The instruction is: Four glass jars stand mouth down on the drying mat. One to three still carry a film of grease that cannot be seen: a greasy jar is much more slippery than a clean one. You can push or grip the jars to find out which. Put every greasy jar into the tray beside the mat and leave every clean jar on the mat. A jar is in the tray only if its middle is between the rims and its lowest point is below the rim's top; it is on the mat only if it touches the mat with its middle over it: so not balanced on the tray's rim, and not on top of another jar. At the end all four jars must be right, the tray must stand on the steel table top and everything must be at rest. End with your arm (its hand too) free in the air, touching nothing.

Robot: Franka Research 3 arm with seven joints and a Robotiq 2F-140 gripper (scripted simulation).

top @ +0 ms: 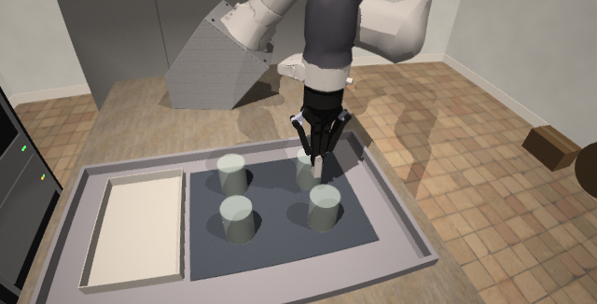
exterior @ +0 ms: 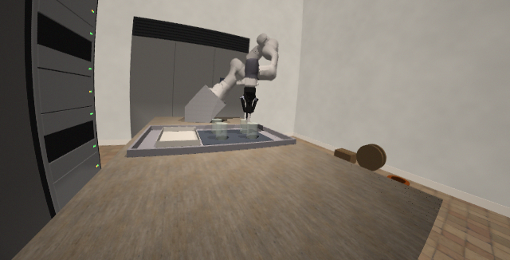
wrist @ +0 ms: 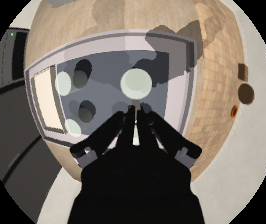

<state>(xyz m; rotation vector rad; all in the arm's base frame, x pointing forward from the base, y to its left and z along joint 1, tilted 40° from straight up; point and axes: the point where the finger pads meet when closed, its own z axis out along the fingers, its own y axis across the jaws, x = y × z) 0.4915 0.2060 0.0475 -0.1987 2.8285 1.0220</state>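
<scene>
My gripper is now 110 mm above the dark drying mat, 100 mm to the left of it and 30 mm short of it. Round my hand: rimmed steel table top 200 mm to the right, 110 mm below, 60 mm ahead; then cream tray 410 mm to the right, 100 mm below, 90 mm ahead.
</scene>
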